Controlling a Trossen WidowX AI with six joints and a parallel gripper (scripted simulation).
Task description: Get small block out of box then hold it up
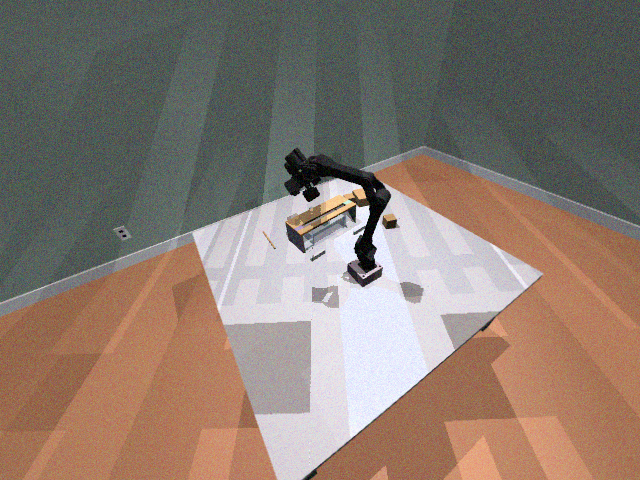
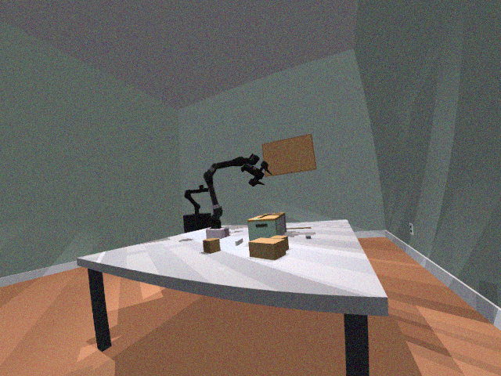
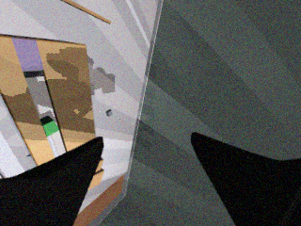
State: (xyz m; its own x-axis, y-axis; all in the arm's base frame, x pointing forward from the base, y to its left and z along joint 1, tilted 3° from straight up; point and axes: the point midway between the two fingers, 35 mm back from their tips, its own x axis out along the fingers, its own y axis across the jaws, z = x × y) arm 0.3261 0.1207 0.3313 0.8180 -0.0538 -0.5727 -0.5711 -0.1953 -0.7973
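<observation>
My gripper tip is now 120 mm to the left of the green block and 270 mm above it. Round my gripper tip: clear-fronted box: 10 mm behind, 130 mm to the right, 300 mm below; then thin wooden stick: 130 mm ahead, 170 mm to the left, 350 mm below.
</observation>
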